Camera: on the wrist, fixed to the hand. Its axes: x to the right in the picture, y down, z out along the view.
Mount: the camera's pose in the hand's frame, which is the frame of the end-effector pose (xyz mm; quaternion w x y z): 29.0 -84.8 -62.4 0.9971 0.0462 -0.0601 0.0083
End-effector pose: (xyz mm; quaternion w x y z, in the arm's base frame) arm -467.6 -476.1 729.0 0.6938 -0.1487 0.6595 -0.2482
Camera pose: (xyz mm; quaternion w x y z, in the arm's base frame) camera -541.7 -554.8 744.5 0.7403 -0.1257 0.6056 -0.2632
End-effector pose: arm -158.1 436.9 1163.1 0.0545 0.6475 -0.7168 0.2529
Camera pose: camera -97.1 435.0 1253.7 0.0208 -0.6574 0.7117 -0.2468
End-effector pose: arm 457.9 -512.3 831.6 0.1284 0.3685 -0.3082 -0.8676
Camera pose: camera 482.9 -486.9 728.4 0.0997 0.3187 -0.3582 -0.8719
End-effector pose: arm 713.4 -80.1 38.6 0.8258 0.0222 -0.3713 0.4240
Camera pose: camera 821.8 -92.6 35.4 0.7965 0.0827 -0.4004 0.4454
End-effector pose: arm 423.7 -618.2 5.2 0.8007 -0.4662 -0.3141 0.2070
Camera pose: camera 491.2 -679.2 65.6 0.7993 -0.4180 -0.3479 0.2556
